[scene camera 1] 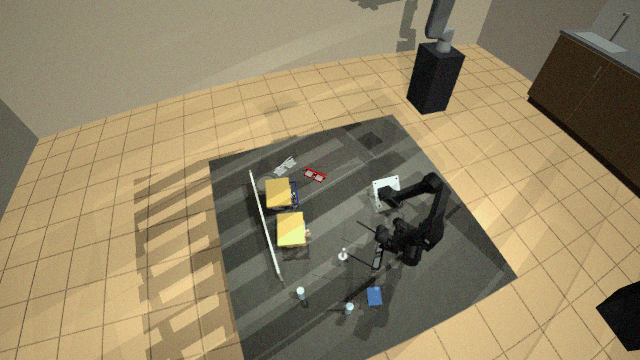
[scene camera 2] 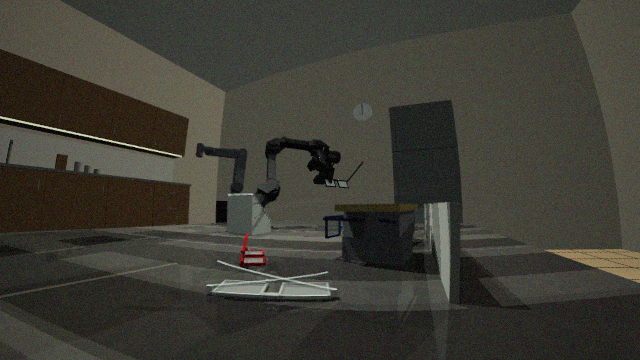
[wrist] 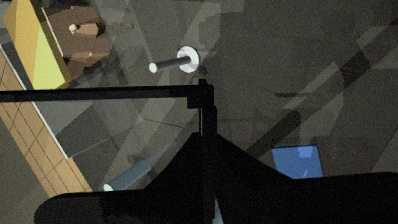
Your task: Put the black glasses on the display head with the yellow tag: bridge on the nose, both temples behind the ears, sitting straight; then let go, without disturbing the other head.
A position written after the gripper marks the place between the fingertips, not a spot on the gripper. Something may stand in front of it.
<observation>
In view: the gripper [scene camera 1: 379, 246], a blue card [wrist: 298, 162], a display head [scene camera 2: 372, 241] and a display head [scene camera 1: 291, 229].
The gripper is seen too in the wrist view [wrist: 203, 139].
</observation>
